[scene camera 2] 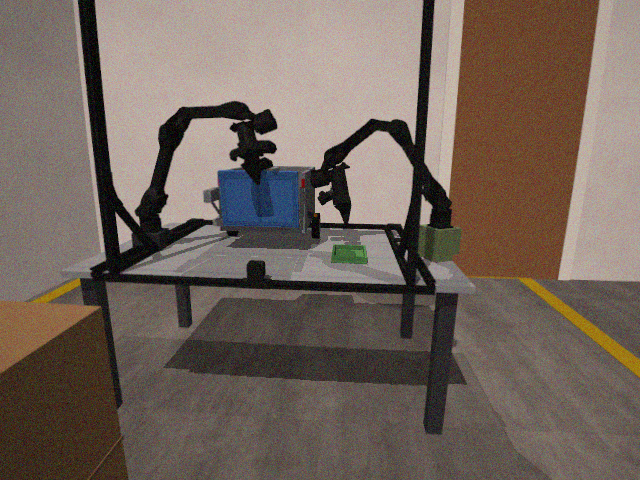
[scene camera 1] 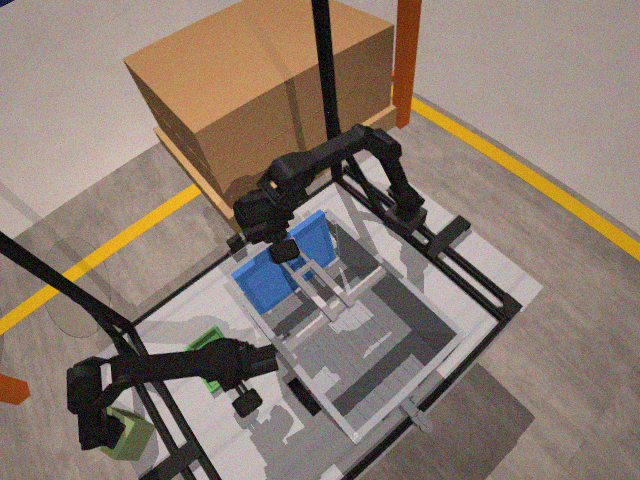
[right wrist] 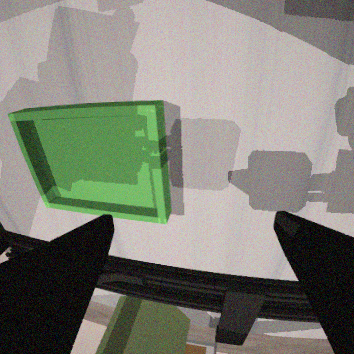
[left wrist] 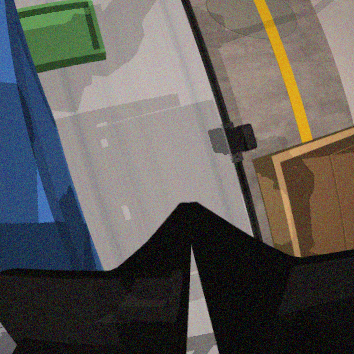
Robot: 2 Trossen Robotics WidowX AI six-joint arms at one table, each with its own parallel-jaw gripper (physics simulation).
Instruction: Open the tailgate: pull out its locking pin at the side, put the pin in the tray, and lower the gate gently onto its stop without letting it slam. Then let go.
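Places are measured from the left arm's base along level axes (x left, y back, z up), in millimetres.
Where they show: left gripper, fingertip midpoint: [scene camera 2: 258,184] [scene camera 1: 264,239] [left wrist: 187,210]; right gripper, fingertip midpoint: [scene camera 2: 346,224] [right wrist: 194,221]; left arm's base, origin of the base link: [scene camera 2: 150,230] [scene camera 1: 406,211]; right arm's base, origin of the base link: [scene camera 2: 440,226] [scene camera 1: 110,431].
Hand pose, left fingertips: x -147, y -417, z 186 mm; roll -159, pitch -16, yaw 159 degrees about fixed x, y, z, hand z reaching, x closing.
Note:
Things, the pixels of their centre, and the offset from my left fingertips. "spot": a spot on its surface instead.
- grey open-topped trailer, surface spot: [scene camera 1: 460,335] spot: dx +498, dy +101, dz +31 mm
- green tray, body centre: [right wrist: 90,163] [left wrist: 52,34] [scene camera 1: 214,358] [scene camera 2: 349,253] dx +33, dy -302, dz -238 mm
- black block, surface spot: [left wrist: 243,138] [scene camera 2: 256,261] spot: dx -197, dy -14, dz -196 mm
The blue tailgate [scene camera 1: 316,238] [scene camera 2: 235,198] [left wrist: 17,150] stands upright at the end of the grey open-topped trailer [scene camera 1: 460,335]. A small orange spot, apparently the pin's head, shows low at the trailer's side in scene camera 2; its seating is too small to tell. The green tray [scene camera 1: 214,383] [scene camera 2: 349,261] [left wrist: 70,61] [right wrist: 164,195] is on the table, with no pin visible in it. My left gripper [scene camera 2: 257,181] [left wrist: 187,210] is shut and empty, close above the gate's top edge. My right gripper [scene camera 2: 346,222] [right wrist: 194,221] is open and empty, above the table between trailer and tray.
An olive box [scene camera 1: 131,436] [scene camera 2: 439,243] [right wrist: 155,325] sits by the right arm's base. A black block [scene camera 2: 255,269] [left wrist: 243,138] is on the table frame's edge. Large cardboard boxes [scene camera 1: 232,67] [scene camera 2: 51,356] [left wrist: 327,195] stand beyond it. Dark frame posts rise at the table corners.

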